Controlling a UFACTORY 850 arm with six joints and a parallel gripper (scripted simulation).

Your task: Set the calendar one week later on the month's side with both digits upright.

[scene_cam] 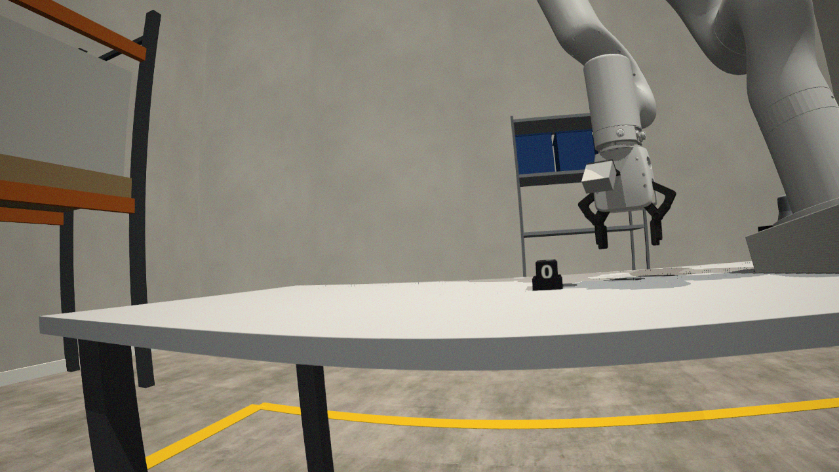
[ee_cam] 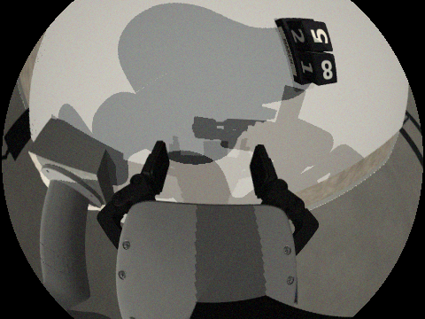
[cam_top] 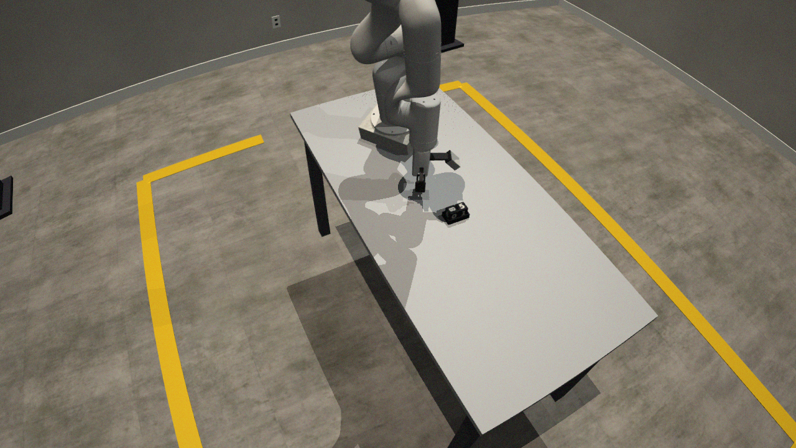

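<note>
Right now my hand is 15 cm short of the black cube, 1 cm to the right of it and 4 cm above it. The rest, counted from my hand: black tray (15 cm ahead, 3 cm to the left, 5 cm below).
</note>
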